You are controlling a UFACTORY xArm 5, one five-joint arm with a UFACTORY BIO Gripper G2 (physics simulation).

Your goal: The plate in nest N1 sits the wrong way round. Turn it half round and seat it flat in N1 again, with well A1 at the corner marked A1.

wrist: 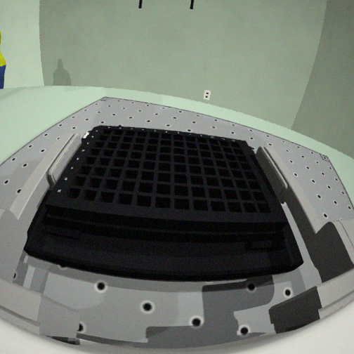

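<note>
A black well plate (161, 172) with a grid of square wells lies in the middle of the wrist view. Small pale row letters run down its left edge, with an H-like one near the front left. A small white mark (86, 135) shows at the far left corner; its text is too small to read. My gripper (169, 167) is shut on the plate, one pad at its left side and one at its right. A wide black stepped body (165, 252) shows below the plate's near edge. I cannot tell where plate and nest meet, or whether there is a gap.
A grey deck (165, 112) with rows of small holes lies around and beneath the plate, with small marks at its far corners. Dark shadows fall on its front right part. Beyond are a pale green surface, a wall with a socket (207, 95), and part of a person (2, 55) at the left edge.
</note>
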